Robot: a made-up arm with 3 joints. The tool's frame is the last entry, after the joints.
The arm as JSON. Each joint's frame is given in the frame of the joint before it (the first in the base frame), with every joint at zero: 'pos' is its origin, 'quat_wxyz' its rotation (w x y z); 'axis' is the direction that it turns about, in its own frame. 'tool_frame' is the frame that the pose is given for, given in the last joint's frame.
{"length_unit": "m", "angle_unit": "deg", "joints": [
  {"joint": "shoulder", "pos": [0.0, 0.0, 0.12], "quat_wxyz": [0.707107, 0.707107, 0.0, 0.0], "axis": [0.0, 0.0, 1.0]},
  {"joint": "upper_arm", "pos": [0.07, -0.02, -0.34], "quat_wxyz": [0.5, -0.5, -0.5, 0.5], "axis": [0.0, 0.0, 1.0]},
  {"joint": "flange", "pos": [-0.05, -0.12, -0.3], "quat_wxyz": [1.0, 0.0, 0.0, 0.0], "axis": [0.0, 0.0, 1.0]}
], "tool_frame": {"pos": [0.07, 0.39, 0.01], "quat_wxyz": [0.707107, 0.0, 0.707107, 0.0]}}
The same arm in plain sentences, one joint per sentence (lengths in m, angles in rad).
The arm has three revolute joints in a row. What follows holds with every joint at zero, and every direction is one of the base frame's.
The first joint sits 0.1200 m along +z from the base frame's origin and turns about -y.
The second joint sits 0.0700 m along +x and 0.3400 m along +y and 0.0200 m along -z from the first joint and turns about -x.
The third joint sits 0.3000 m along +x and 0.1200 m along -y and 0.0500 m along -z from the second joint and turns about -x.
The tool frame, which is the frame that the pose is given for, sits 0.0100 m along -x and 0.3900 m along +y and 0.0700 m along +z from the third joint; its axes are parallel to the base frame's.

